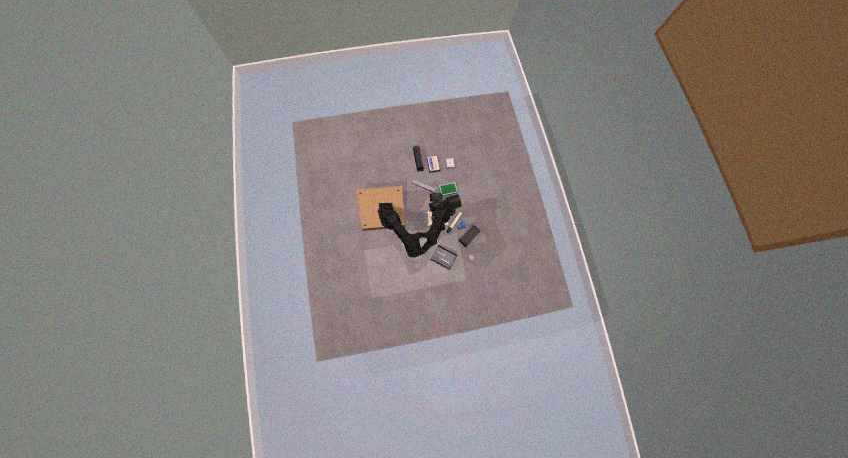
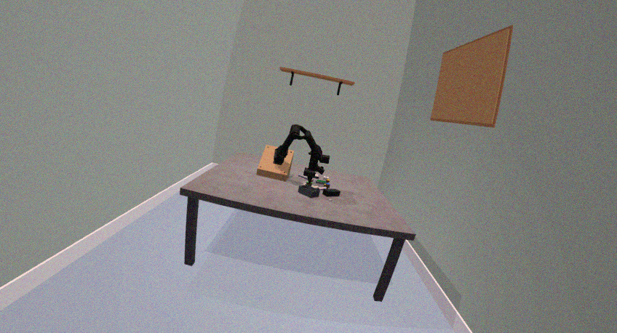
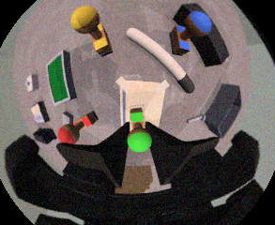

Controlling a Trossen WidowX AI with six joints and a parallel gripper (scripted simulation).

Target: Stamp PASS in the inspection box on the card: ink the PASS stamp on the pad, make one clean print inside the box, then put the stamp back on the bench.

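My gripper tip is 1 cm short of the cream card, 1 cm to the left of it and 2 cm above it. Also, from my gripper tip: red-knobbed stamp: 9 cm to the left; then black block: 17 cm ahead, 11 cm to the right; then green ink pad: 8 cm ahead, 15 cm to the left, 2 cm below.
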